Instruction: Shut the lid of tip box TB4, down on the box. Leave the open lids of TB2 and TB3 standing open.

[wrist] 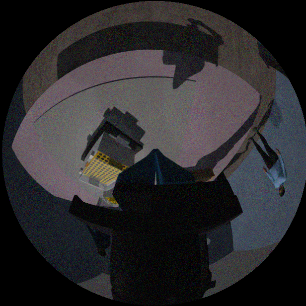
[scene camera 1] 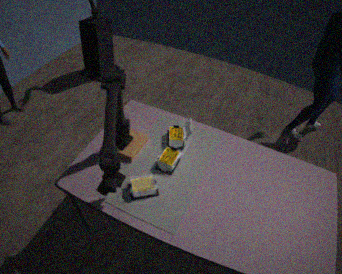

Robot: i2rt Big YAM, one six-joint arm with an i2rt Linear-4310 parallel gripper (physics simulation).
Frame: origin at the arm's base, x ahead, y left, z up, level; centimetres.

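Seen in the pictures: arm's base, origin of its link: point(scene camera 1: 122, 141).
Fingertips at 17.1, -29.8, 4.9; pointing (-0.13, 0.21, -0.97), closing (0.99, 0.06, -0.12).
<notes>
Offsets run from my fingertips to a thing's top centre, as dx, dy, dz. "*": to the spot under its first point. Level surfaces: height alone.
Three tip boxes with yellow tops show in the scene view: a paler near box @(+9.9, +9.7, -1.1) point(scene camera 1: 143, 186), a middle box @(+13.6, +32.8, -1.4) point(scene camera 1: 169, 159) and a far box @(+8.6, +51.4, -1.4) point(scene camera 1: 176, 136). Their labels are unreadable, so I cannot tell which is TB4. A pale upright lid @(* +14.8, +55.2, +1.2) point(scene camera 1: 188, 128) stands beside the far box. The near box's lid position is unclear. In the wrist view, a box with a yellow grid point(wrist: 102, 168) lies left of my gripper, with a dark grey panel point(wrist: 115, 146) along it; another box shows partly behind. My gripper point(scene camera 1: 104, 189) point(wrist: 155, 152) is shut and empty, left of the near box in the scene view.
The boxes stand on a pale mat @(dz -8.8) point(scene camera 1: 170, 212) point(wrist: 165, 105) on the pinkish table @(dz -9.2) point(scene camera 1: 260, 200). An orange-brown board point(scene camera 1: 135, 145) lies by the arm's base. The arm's shadow falls across the table's left part. People stand on the floor beyond the table.
</notes>
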